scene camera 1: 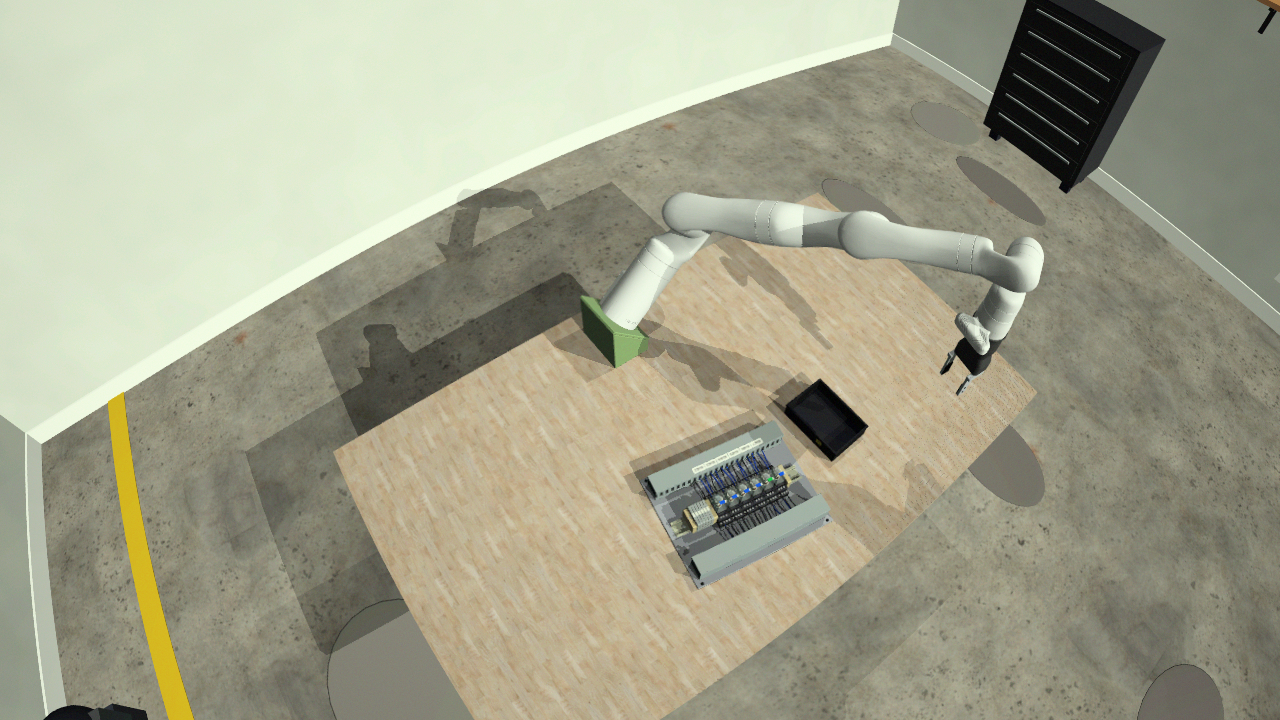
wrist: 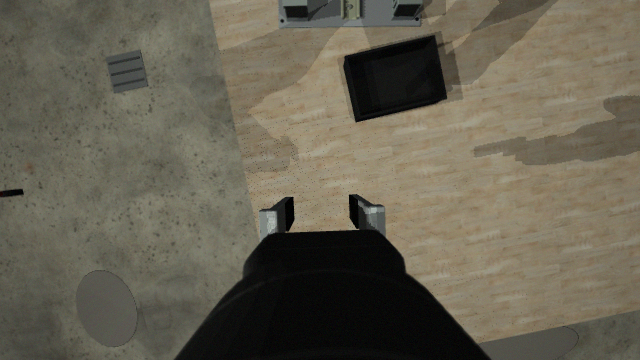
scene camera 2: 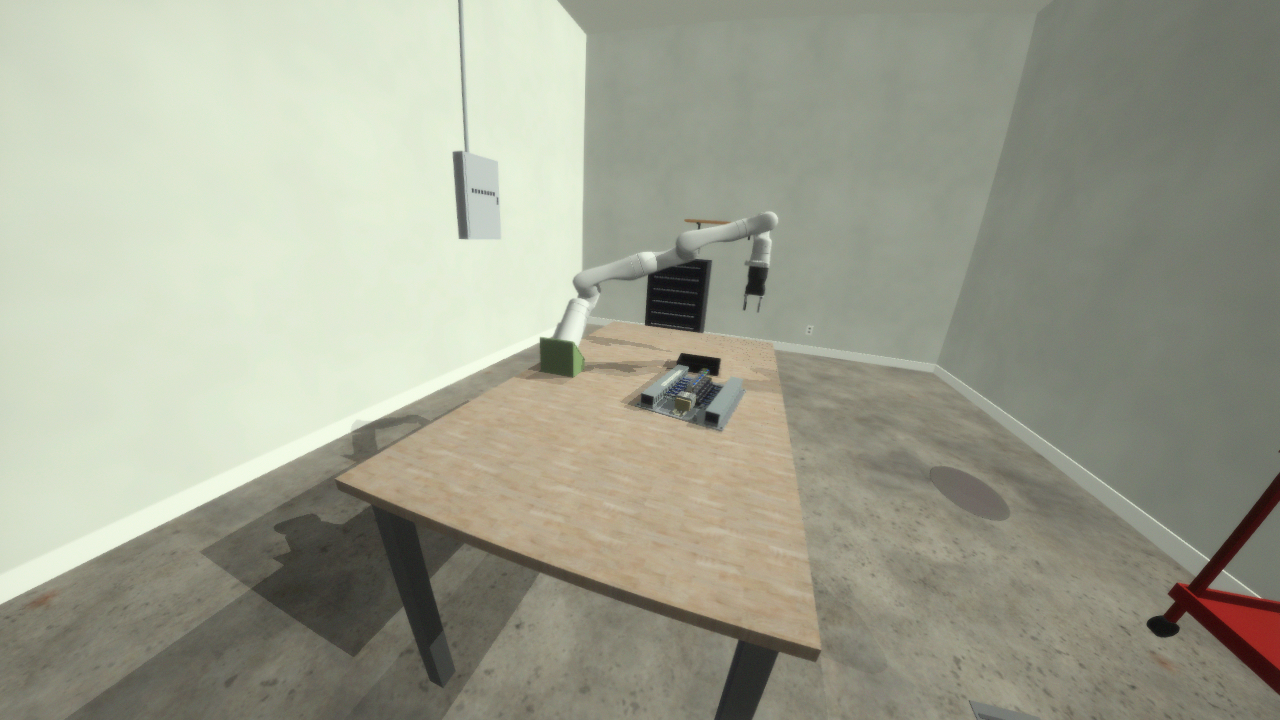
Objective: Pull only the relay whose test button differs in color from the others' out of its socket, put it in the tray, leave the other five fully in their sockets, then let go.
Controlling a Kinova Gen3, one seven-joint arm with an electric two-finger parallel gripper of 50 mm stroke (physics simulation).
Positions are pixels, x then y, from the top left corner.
Scene:
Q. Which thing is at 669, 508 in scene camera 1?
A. A grey relay panel.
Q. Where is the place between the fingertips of my gripper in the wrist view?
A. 321, 207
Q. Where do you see a grey relay panel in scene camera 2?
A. At 666, 406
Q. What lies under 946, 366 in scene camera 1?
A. My gripper.

